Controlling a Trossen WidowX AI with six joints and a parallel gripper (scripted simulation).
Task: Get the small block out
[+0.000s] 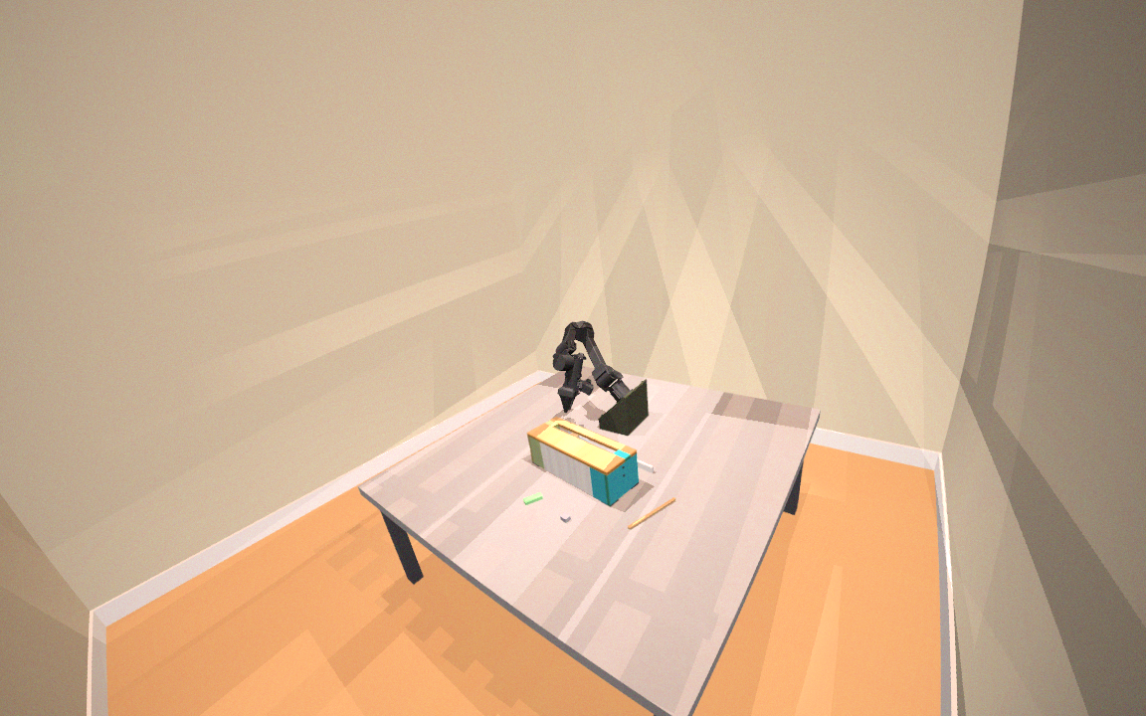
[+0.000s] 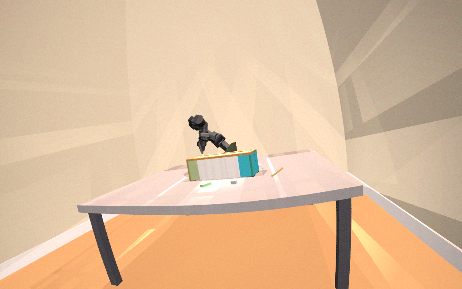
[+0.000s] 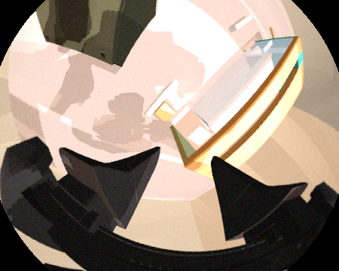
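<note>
My gripper tip is now 10 mm past the small orange block and 130 mm above it. Round my gripper tip: small grey cube 300 mm ahead, 290 mm to the left, 140 mm below; orange stick 130 mm ahead, 480 mm to the left, 140 mm below; box 70 mm ahead, 160 mm to the left, 80 mm below.
</note>
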